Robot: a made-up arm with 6 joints.
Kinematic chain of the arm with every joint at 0, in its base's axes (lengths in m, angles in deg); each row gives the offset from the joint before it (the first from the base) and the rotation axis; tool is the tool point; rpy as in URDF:
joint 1: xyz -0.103 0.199 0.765 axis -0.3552 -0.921 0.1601
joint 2: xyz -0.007 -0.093 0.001 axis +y
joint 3: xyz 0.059 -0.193 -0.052 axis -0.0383 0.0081 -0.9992
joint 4: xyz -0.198 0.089 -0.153 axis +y
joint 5: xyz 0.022 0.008 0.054 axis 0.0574 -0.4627 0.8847
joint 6: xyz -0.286 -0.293 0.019 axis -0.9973 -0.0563 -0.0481
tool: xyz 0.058 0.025 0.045 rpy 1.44 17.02 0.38
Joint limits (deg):
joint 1: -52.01..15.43
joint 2: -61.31..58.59
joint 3: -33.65..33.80
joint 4: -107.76..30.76
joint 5: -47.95..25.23
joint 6: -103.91..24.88
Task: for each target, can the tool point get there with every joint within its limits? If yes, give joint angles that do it. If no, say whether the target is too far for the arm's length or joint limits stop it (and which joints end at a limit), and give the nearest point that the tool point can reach.
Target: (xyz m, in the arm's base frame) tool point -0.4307 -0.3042 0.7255
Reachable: yes | joints 3.26 -8.61 -8.62 16.41 -17.88 -72.23
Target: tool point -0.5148 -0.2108 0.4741
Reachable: yes | joints 3.85 27.74 5.19 -96.21 -5.96 15.01
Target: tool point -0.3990 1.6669 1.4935
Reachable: no: too far | nearest point -0.4841 0.3050 1.0179 | short by 1.445 m
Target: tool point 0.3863 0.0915 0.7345
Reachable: no: joint limits stop it (at a limit: joint 1, joint 2, joint 3, joint 4, joint 6) | nearest point 0.3650 0.0892 0.4602 | short by 0.275 m
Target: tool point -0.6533 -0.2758 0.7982
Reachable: yes | joints -30.28 15.83 -12.97 -37.88 -23.02 -75.61
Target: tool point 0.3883 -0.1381 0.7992
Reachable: no: joint limits stop it (at a limit: joint 1, joint 2, joint 3, joint 4, joint 6) | nearest point 0.3272 -0.3317 0.6470 | short by 0.254 m
